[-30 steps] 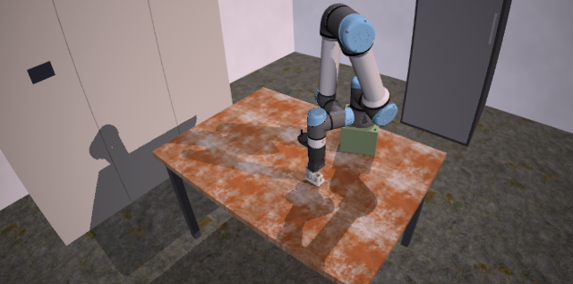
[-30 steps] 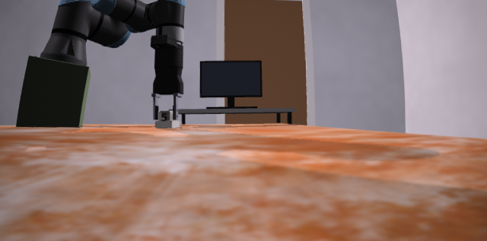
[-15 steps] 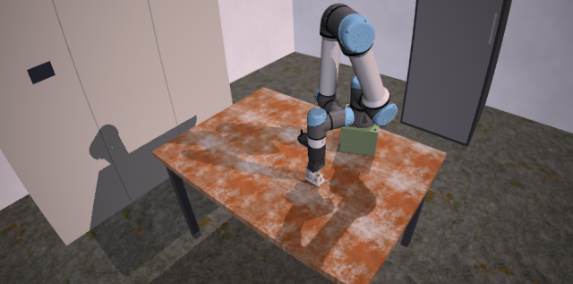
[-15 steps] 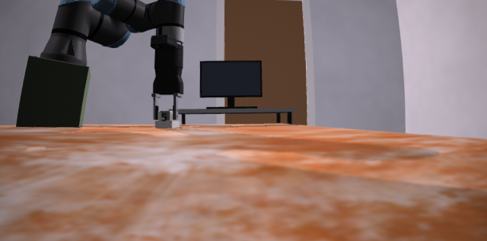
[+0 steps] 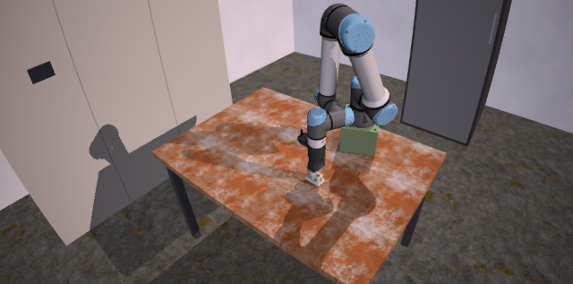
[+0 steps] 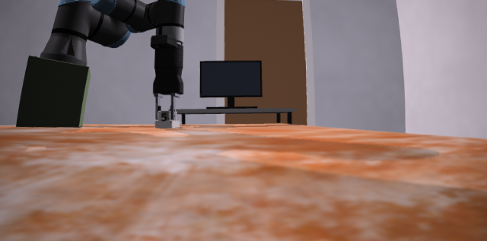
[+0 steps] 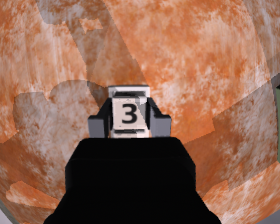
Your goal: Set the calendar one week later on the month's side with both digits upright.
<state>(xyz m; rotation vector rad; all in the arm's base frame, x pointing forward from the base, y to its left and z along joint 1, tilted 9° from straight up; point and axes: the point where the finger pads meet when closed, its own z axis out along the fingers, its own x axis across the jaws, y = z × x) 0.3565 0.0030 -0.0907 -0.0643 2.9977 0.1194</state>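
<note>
Now: hand 3 cm above the white tray and 2 cm to the right of it.
</note>
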